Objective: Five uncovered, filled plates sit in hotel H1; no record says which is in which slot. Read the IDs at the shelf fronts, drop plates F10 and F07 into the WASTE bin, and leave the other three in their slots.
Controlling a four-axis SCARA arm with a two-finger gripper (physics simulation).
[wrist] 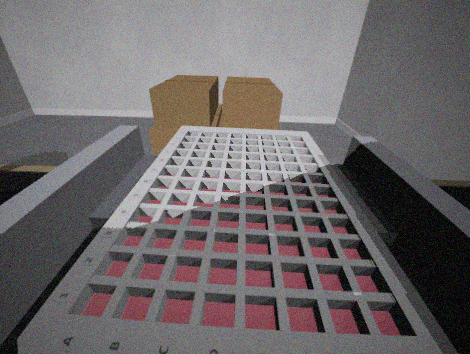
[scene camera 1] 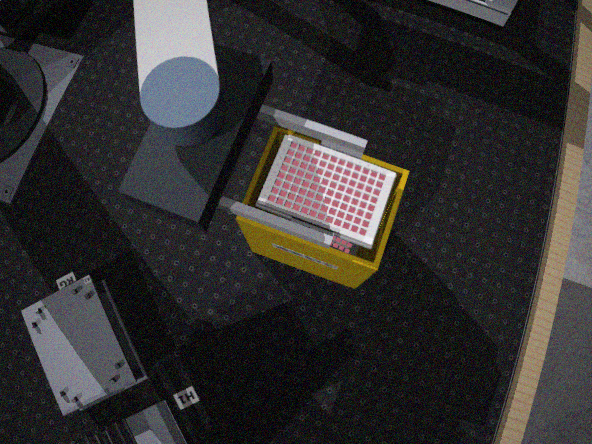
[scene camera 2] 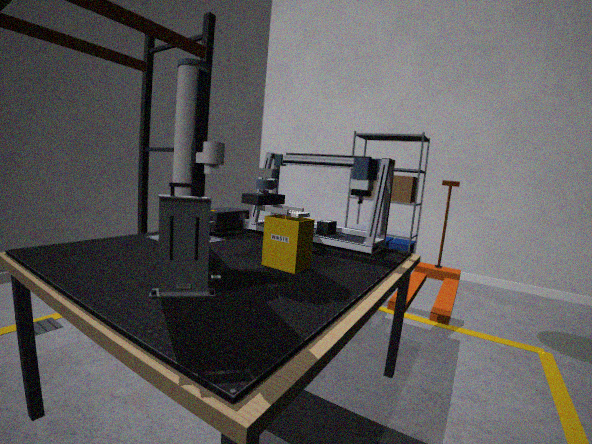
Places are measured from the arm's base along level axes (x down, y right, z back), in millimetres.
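Where they show: gripper, fingertip midpoint: (wrist: 243,150) (scene camera 1: 348,193) (scene camera 2: 295,211).
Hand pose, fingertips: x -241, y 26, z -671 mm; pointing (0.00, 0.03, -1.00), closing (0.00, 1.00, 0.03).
Note:
Things, the pixels of their top centre, and the offset from my fingertips.
- white plate, top centre: (wrist: 243,180) (scene camera 1: 327,187) (scene camera 2: 290,211) dx +3, dy -1, dz +23 mm
- yellow WASTE bin, top centre: (scene camera 1: 324,194) (scene camera 2: 289,217) dx +28, dy +0, dz +24 mm
My gripper (scene camera 1: 347,191) (scene camera 2: 303,212) is shut on a white plate (scene camera 1: 325,187) (wrist: 240,220) with pink-filled wells, gripping it by its two long sides. The plate is level and uncovered, over the opening of the yellow WASTE bin (scene camera 1: 350,272) (scene camera 2: 279,256), close to rim height. Pink wells of another plate (scene camera 1: 342,245) show inside the bin, below the held plate's edge. The plate's ID does not show. Hotel H1 (scene camera 2: 184,240) is the tall grey tower; part of its top (scene camera 1: 160,420) shows at the bottom of scene camera 1's view. Its shelf fronts and slots cannot be read here.
A grey stand (scene camera 1: 75,345) labelled RG stands beside the hotel. The arm's white column (scene camera 2: 186,125) rises behind the hotel. A gantry frame (scene camera 2: 320,159) stands beyond the bin. Cardboard boxes (wrist: 185,102) are in the background.

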